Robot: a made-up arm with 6 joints. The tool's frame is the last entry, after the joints. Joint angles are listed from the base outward.
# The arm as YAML. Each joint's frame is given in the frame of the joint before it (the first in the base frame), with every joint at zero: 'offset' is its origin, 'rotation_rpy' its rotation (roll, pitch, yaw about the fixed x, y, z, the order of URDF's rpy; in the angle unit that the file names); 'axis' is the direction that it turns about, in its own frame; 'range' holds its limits. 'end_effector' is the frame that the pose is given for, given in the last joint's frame.
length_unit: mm
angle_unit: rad
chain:
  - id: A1
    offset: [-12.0, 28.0, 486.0]
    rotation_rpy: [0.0, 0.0, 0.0]
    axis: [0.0, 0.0, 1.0]
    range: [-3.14, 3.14]
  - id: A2
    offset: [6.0, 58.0, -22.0]
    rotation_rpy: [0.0, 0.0, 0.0]
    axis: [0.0, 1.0, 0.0]
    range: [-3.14, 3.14]
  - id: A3
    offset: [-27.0, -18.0, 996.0]
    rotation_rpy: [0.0, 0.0, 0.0]
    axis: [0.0, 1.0, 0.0]
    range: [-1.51, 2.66]
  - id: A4
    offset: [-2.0, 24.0, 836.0]
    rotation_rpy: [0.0, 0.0, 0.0]
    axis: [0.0, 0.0, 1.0]
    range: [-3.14, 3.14]
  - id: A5
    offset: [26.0, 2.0, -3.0]
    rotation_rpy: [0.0, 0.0, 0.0]
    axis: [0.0, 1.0, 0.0]
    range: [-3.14, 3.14]
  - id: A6
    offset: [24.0, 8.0, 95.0]
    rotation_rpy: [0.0, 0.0, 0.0]
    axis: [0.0, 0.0, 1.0]
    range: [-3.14, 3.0]
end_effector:
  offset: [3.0, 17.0, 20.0]
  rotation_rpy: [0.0, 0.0, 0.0]
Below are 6 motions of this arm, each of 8 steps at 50 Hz.
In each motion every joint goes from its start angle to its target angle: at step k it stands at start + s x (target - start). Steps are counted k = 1, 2, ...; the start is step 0. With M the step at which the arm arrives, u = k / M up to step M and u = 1 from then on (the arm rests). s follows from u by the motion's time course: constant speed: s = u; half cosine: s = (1 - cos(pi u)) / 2; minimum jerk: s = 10 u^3 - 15 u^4 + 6 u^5.
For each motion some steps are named. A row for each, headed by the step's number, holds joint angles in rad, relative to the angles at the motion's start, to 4 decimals.
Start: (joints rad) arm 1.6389 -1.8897 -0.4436 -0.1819 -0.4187 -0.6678
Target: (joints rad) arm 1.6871 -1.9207 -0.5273 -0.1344 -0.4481 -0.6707
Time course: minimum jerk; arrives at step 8
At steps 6, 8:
6: 0.0432 -0.0278 -0.0750 0.0426 -0.0264 -0.0026
8: 0.0482 -0.0310 -0.0837 0.0475 -0.0294 -0.0029

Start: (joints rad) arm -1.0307 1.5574 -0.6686 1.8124 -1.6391 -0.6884
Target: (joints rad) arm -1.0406 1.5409 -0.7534 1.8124 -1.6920 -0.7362
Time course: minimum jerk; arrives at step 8
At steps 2, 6, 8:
2: -0.0010 -0.0017 -0.0088 0.0000 -0.0055 -0.0049
6: -0.0089 -0.0148 -0.0760 0.0000 -0.0474 -0.0429
8: -0.0099 -0.0165 -0.0848 0.0000 -0.0529 -0.0478

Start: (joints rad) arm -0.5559 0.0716 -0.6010 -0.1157 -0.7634 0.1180
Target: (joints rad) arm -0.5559 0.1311 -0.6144 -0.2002 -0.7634 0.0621
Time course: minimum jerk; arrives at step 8
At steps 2, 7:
2: 0.0000 0.0062 -0.0014 -0.0087 0.0000 -0.0058
7: 0.0000 0.0585 -0.0132 -0.0831 0.0000 -0.0550

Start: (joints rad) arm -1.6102 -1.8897 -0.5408 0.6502 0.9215 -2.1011
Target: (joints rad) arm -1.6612 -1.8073 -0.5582 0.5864 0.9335 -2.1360
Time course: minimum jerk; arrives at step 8
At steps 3, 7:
3: -0.0140 0.0227 -0.0048 -0.0176 0.0033 -0.0096
7: -0.0502 0.0811 -0.0171 -0.0628 0.0118 -0.0343

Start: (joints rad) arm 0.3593 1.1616 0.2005 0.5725 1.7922 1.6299
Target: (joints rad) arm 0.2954 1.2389 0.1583 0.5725 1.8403 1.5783
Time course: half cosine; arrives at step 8
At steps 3, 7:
3: -0.0197 0.0239 -0.0130 0.0000 0.0148 -0.0159
7: -0.0615 0.0744 -0.0406 0.0000 0.0463 -0.0496

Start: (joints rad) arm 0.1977 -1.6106 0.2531 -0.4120 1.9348 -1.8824
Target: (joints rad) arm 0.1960 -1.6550 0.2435 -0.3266 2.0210 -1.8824
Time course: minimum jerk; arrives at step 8
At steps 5, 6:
5: -0.0012 -0.0322 -0.0070 0.0619 0.0625 0.0000
6: -0.0015 -0.0398 -0.0086 0.0766 0.0773 0.0000

